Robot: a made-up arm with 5 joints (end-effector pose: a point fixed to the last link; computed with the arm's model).
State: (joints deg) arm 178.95 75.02 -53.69 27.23 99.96
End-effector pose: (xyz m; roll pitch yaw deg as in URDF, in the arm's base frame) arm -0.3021 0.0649 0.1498 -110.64 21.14 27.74
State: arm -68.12 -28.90 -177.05 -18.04 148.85
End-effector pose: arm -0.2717 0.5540 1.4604 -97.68 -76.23 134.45
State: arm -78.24 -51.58 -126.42 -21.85 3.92
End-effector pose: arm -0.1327 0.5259 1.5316 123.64 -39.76 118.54
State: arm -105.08 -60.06 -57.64 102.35 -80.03
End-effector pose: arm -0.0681 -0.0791 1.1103 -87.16 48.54 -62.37
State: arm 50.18 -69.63 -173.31 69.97 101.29
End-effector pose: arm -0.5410 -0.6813 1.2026 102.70 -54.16 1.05
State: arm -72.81 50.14 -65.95 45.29 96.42
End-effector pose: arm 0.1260 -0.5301 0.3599 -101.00 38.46 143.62
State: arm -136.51 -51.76 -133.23 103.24 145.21
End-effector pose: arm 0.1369 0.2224 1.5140 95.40 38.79 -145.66
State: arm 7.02 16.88 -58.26 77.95 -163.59
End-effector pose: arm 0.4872 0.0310 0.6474 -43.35 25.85 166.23
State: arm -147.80 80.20 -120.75 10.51 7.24
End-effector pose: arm -0.7774 -0.4392 0.3795 -51.13 30.40 -164.58
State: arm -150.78 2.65 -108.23 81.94 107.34
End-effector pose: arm -0.5632 -0.2448 1.2130 -17.62 65.62 125.15
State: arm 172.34 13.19 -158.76 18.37 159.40
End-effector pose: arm -0.3561 0.1185 1.6587 113.28 -5.57 172.61
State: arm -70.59 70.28 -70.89 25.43 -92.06
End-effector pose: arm 0.1265 -0.4661 0.2022 -19.29 57.64 41.59
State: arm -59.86 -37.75 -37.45 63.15 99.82
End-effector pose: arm 0.1362 -0.2989 0.9293 -44.11 62.75 -160.67
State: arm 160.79 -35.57 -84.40 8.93 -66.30
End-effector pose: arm -0.1980 0.1211 1.5026 -127.81 -40.59 -169.88
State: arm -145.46 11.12 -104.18 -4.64 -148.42
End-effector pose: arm -0.5819 -0.3160 1.3263 166.44 11.59 -120.26
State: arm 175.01 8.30 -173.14 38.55 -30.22
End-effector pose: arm -0.2078 0.0629 1.6927 -86.28 -67.12 -172.67
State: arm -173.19 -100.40 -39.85 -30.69 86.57
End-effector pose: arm 0.3314 0.0965 1.2316 97.83 -54.66 127.06
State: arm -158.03 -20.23 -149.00 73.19 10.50
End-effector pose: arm -0.0559 0.0244 1.6628 -29.08 -32.25 -177.00
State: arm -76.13 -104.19 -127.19 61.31 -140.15
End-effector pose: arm -0.2618 0.8595 1.0355 127.25 -52.64 -27.06
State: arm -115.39 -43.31 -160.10 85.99 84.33
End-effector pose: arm 0.1365 0.4002 1.5821 50.23 -15.55 -147.04
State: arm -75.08 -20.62 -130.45 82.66 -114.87
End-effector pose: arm 0.0068 -0.1920 1.5480 -148.49 20.20 -41.19
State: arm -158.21 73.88 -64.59 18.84 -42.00
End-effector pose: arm -0.4150 -0.1147 0.1649 -4.60 79.08 -77.51
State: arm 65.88 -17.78 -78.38 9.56 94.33
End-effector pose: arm 0.2217 0.4386 1.3638 43.20 15.99 36.37
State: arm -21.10 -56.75 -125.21 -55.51 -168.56
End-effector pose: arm -0.5878 0.1915 1.3831 -12.59 -56.15 128.46
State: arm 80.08 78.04 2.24 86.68 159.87
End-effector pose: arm 0.0214 -0.1143 0.7055 112.17 -71.41 81.70
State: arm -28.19 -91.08 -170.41 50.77 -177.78
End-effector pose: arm -0.9269 0.4573 0.8299 37.12 -77.95 67.59
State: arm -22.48 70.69 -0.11 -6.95 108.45
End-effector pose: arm -0.0532 -0.0027 0.3927 -110.99 4.53 -178.56
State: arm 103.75 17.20 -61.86 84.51 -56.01
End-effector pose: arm -0.0938 0.5025 0.6713 29.85 68.33 -130.57
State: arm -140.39 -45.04 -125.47 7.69 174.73
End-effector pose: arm 0.2205 0.2741 1.6412 119.06 -41.64 -129.34
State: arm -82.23 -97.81 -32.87 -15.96 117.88
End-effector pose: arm -0.0756 0.2197 1.2389 88.36 -29.57 -105.53
